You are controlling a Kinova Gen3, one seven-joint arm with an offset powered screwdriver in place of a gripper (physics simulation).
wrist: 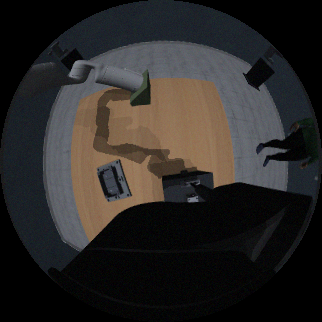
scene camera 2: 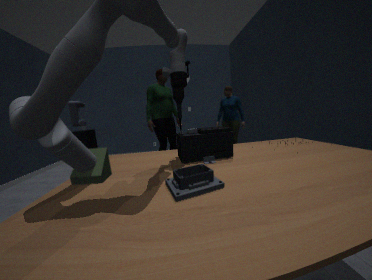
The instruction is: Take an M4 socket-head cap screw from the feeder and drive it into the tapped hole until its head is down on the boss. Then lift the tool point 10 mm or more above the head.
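Note:
A black box-shaped screw feeder (scene camera 2: 205,146) (wrist: 174,188) stands on the wooden table. My screwdriver (scene camera 2: 180,128) (wrist: 194,185) points down with its thin tip at the feeder's top, near the left end in the scene view, close to the small light pick-up part (wrist: 188,182). Whether the tip touches it, or carries a screw, is too small and dark to tell. A grey base plate (scene camera 2: 200,192) (wrist: 124,189) with a dark open-topped housing (scene camera 2: 193,177) (wrist: 110,182) lies apart from the tool. The boss and tapped hole cannot be made out.
A green angled block (scene camera 2: 102,167) (wrist: 143,95) stands under the arm's base. A small grey piece (scene camera 2: 209,159) lies before the feeder. Small dark bits (scene camera 2: 285,143) are scattered at the table's far right. Two people (scene camera 2: 161,107) (scene camera 2: 231,110) stand beyond the table.

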